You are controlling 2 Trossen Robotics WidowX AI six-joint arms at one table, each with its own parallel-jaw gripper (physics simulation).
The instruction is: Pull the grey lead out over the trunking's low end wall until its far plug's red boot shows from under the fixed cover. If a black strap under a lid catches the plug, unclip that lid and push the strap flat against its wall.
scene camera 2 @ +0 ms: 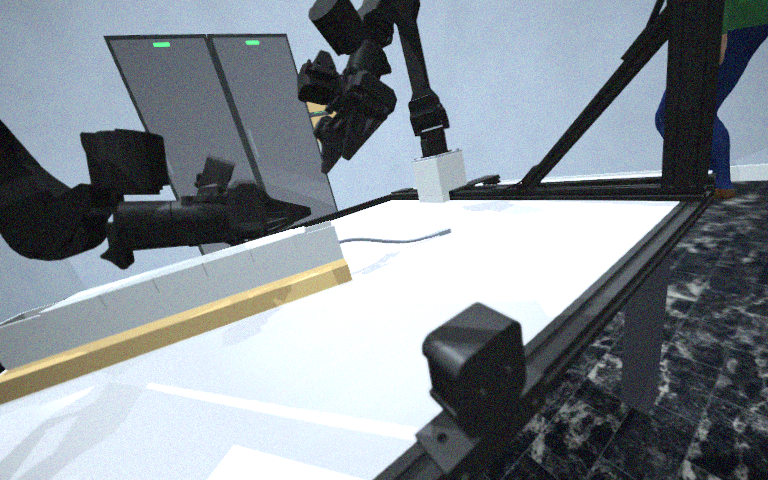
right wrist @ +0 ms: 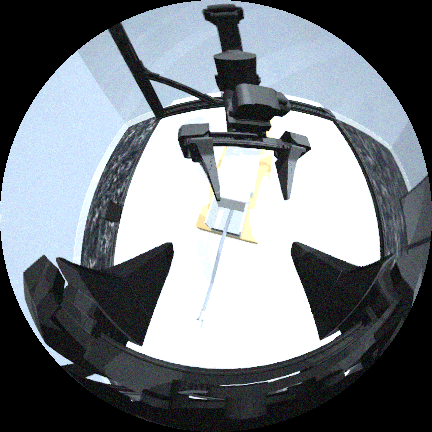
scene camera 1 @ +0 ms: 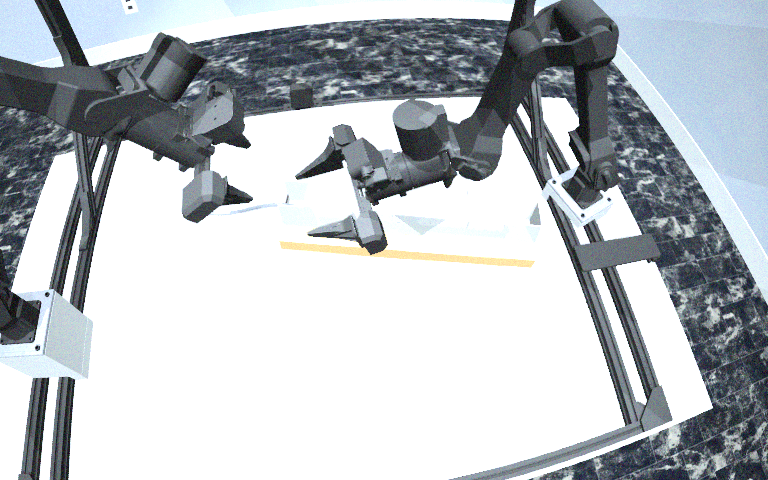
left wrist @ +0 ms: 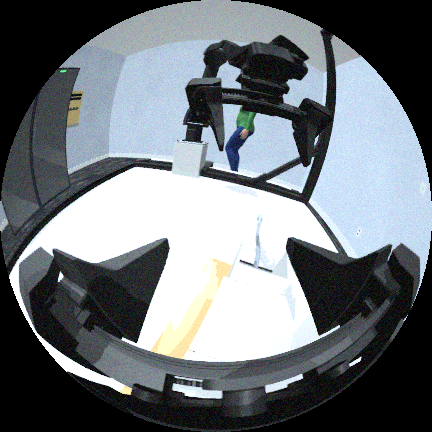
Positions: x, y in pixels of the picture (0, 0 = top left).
Labels:
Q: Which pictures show the left gripper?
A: Scene camera 2, the right wrist view, scene camera 1 and the left wrist view: all of them.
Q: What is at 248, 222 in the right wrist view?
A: A trunking.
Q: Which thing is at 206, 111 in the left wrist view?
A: The right gripper.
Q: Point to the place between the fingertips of the left gripper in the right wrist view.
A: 255, 199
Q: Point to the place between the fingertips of the left gripper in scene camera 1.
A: At 301, 205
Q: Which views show the right gripper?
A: Scene camera 2, the right wrist view, scene camera 1 and the left wrist view: all of them.

